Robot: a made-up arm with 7 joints. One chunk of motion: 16 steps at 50 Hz.
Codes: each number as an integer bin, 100 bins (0 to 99) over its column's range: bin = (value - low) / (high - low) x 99, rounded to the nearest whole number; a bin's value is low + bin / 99 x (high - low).
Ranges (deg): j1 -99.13..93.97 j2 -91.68..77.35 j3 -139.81..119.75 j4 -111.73..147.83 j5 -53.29..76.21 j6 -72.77..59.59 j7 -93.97..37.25
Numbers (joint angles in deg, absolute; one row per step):
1: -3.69 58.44 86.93 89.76 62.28 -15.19 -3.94
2: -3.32 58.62 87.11 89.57 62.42 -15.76 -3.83
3: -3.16 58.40 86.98 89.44 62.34 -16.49 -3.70
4: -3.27 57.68 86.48 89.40 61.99 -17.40 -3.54
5: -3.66 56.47 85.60 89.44 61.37 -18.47 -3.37
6: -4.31 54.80 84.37 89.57 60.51 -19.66 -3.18
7: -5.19 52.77 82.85 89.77 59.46 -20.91 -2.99
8: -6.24 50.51 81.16 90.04 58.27 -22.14 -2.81
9: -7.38 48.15 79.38 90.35 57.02 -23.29 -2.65
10: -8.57 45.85 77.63 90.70 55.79 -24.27 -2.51
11: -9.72 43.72 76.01 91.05 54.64 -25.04 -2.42
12: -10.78 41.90 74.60 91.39 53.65 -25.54 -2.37
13: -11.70 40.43 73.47 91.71 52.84 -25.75 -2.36
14: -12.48 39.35 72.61 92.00 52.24 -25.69 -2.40
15: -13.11 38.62 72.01 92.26 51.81 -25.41 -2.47
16: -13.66 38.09 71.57 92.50 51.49 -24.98 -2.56
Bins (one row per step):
1: 49 88 86 77 88 43 68
2: 49 88 87 77 88 43 68
3: 49 88 87 77 88 42 68
4: 49 87 86 77 88 41 68
5: 49 87 86 77 88 41 68
6: 49 86 86 77 87 40 68
7: 48 85 85 77 86 39 69
8: 48 83 84 77 85 38 69
9: 47 82 84 77 84 37 69
10: 46 81 83 77 83 36 69
11: 46 79 82 77 83 36 69
12: 45 78 82 77 82 35 69
13: 45 77 81 78 81 35 69
14: 44 77 81 78 81 35 69
15: 44 76 81 78 80 35 69
16: 44 76 81 78 80 36 69

